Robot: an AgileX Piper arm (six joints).
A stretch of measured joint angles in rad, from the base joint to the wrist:
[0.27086, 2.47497, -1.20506, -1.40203, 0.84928, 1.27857]
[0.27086, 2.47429, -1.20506, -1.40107, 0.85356, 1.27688]
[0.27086, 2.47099, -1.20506, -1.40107, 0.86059, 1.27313]
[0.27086, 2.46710, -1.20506, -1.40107, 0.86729, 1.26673]
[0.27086, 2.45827, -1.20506, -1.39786, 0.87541, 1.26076]
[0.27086, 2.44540, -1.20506, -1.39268, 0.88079, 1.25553]
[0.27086, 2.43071, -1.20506, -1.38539, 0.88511, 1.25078]
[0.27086, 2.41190, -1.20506, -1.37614, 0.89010, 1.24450]
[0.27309, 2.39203, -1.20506, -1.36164, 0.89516, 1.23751]
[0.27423, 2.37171, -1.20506, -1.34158, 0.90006, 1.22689]
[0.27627, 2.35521, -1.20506, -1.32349, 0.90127, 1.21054]
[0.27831, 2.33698, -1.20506, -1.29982, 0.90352, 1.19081]
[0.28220, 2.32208, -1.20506, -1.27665, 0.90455, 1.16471]
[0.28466, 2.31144, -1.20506, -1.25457, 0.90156, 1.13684]
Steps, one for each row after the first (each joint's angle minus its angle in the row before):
[0.00000, -0.00068, 0.00000, 0.00096, 0.00428, -0.00169]
[0.00000, -0.00330, 0.00000, 0.00000, 0.00703, -0.00375]
[0.00000, -0.00389, 0.00000, 0.00000, 0.00670, -0.00640]
[0.00000, -0.00883, 0.00000, 0.00321, 0.00812, -0.00597]
[0.00000, -0.01287, 0.00000, 0.00518, 0.00538, -0.00523]
[0.00000, -0.01469, 0.00000, 0.00729, 0.00432, -0.00475]
[0.00000, -0.01881, 0.00000, 0.00925, 0.00499, -0.00628]
[0.00223, -0.01987, 0.00000, 0.01450, 0.00506, -0.00699]
[0.00114, -0.02032, 0.00000, 0.02006, 0.00490, -0.01062]
[0.00204, -0.01650, 0.00000, 0.01809, 0.00121, -0.01635]
[0.00204, -0.01823, 0.00000, 0.02367, 0.00225, -0.01973]
[0.00389, -0.01490, 0.00000, 0.02317, 0.00103, -0.02610]
[0.00246, -0.01064, 0.00000, 0.02208, -0.00299, -0.02787]

